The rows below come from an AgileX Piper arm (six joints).
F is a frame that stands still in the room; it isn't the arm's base.
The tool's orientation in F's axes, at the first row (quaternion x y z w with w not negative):
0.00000 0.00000 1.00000 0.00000
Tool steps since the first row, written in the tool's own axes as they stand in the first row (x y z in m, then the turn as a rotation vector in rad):
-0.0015 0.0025 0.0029 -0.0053 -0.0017 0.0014
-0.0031 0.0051 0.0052 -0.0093 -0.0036 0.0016
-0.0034 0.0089 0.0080 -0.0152 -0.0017 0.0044
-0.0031 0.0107 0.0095 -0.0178 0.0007 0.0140
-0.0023 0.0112 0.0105 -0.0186 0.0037 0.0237
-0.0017 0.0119 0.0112 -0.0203 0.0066 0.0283
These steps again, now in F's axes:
0.0015 -0.0025 0.0029 0.0053 0.0017 0.0014
0.0031 -0.0051 0.0052 0.0093 0.0036 0.0016
0.0034 -0.0089 0.0080 0.0152 0.0017 0.0044
0.0031 -0.0107 0.0095 0.0178 -0.0007 0.0140
0.0023 -0.0112 0.0105 0.0186 -0.0037 0.0237
0.0017 -0.0119 0.0112 0.0203 -0.0066 0.0283

